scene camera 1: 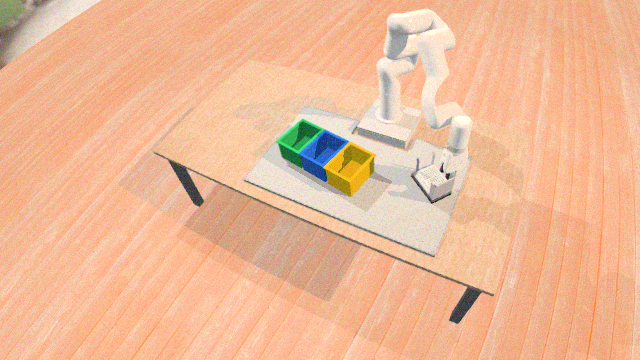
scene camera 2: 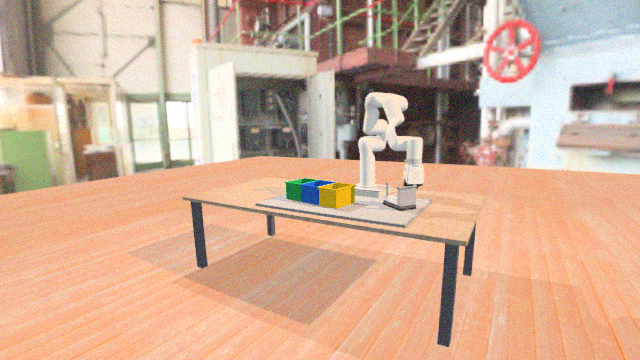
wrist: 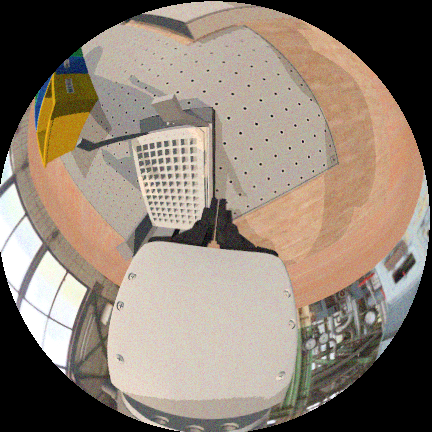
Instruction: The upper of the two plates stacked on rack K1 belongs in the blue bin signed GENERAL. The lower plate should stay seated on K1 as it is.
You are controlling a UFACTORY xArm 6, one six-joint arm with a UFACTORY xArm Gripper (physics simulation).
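Places are measured from the arm's base along level axes (x ahead, y left, z up), in millimetres.
Where they show: gripper, fingertip midpoint: (scene camera 1: 448, 178) (wrist: 217, 208); arm's base at its link origin: (scene camera 1: 389, 115) (scene camera 2: 367, 186).
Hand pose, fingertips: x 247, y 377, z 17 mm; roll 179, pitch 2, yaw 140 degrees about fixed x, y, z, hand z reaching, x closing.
Note:
Things, the pixels of their top centre, and the offset from my fingertips. "spot": a spot on its surface instead.
- pale gridded plate at its top centre: (wrist: 168, 187) (scene camera 1: 434, 178) 3 mm up, 30 mm ahead, 54 mm right
- dark-based rack K1 at a spot on its surface: (scene camera 1: 424, 191) (scene camera 2: 393, 205) spot: 36 mm down, 76 mm ahead, 72 mm right
- blue bin at its top centre: (scene camera 1: 324, 147) (scene camera 2: 318, 183) 51 mm up, 119 mm ahead, 500 mm right
- yellow bin at a spot on its surface: (wrist: 65, 135) spot: 5 mm down, 157 mm ahead, 314 mm right
- green bin at a spot on its surface: (scene camera 1: 289, 152) (scene camera 2: 293, 188) spot: 17 mm up, 181 mm ahead, 636 mm right
A pale gridded plate (scene camera 1: 431, 176) (wrist: 172, 175) lies flat on the dark-based rack K1 (scene camera 1: 424, 191) (scene camera 2: 392, 204). Thin layered edges show along its right side in the wrist view; the lower plate is mostly hidden beneath it. K1's label is not readable now. My gripper (wrist: 217, 208) is shut and empty, its black fingertips together beside the near right corner of the stack in the wrist view. Whether they touch it is unclear. In scene camera 2 the rack's wall hides the fingertips. The blue bin (scene camera 1: 313, 167) (scene camera 2: 310, 194) (wrist: 75, 64) stands left of the rack; its sign is not readable.
A yellow bin (scene camera 1: 340, 181) (scene camera 2: 336, 196) (wrist: 65, 135) stands between the blue bin and the rack. A green bin (scene camera 1: 289, 152) (scene camera 2: 294, 190) adjoins the blue bin's far side. Upright posts and a wall rise at the rack's edges. The arm's base stands behind.

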